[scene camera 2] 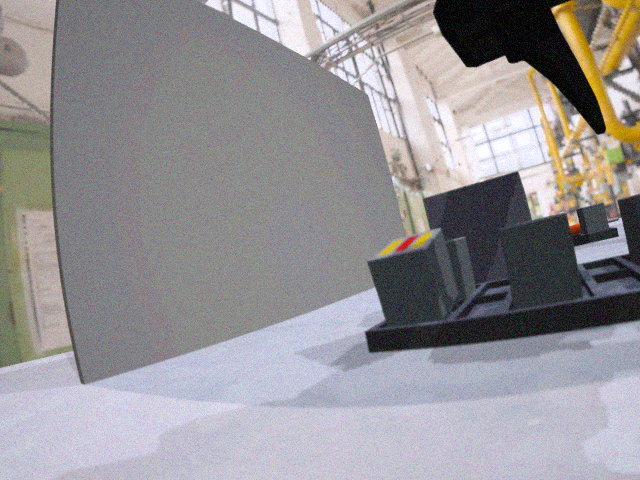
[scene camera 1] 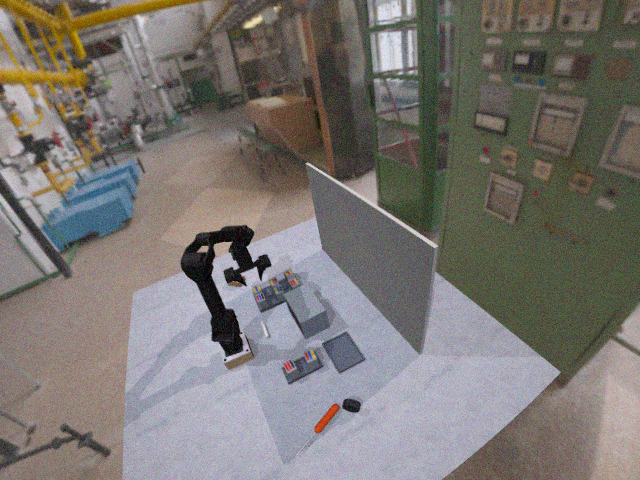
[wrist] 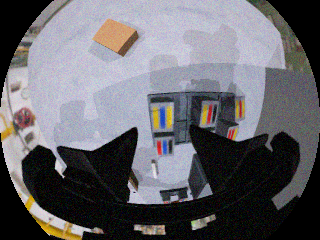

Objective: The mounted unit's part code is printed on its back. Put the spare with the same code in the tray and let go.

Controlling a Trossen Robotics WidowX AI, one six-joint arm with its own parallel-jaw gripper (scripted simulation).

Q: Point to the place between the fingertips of the gripper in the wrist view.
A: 163,129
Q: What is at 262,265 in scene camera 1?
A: The gripper.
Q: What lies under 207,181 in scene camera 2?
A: A tall wall panel.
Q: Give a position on a tall wall panel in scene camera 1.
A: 394,266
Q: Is the gripper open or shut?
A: Open.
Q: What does the gripper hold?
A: Nothing.
